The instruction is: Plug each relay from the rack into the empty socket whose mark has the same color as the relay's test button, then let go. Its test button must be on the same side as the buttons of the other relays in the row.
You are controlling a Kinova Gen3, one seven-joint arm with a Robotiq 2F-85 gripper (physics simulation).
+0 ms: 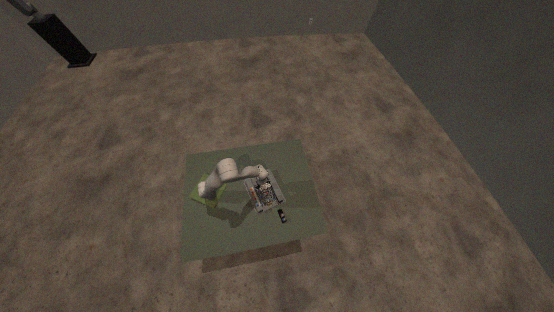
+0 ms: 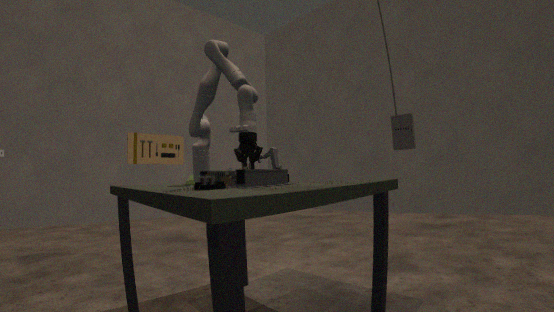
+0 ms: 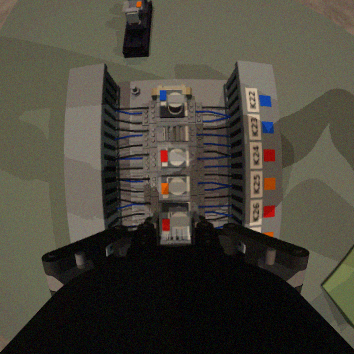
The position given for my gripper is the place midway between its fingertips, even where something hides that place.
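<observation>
I can see a socket panel (image 3: pixel 209 92), and along with it my gripper (image 3: pixel 175 220).
</observation>
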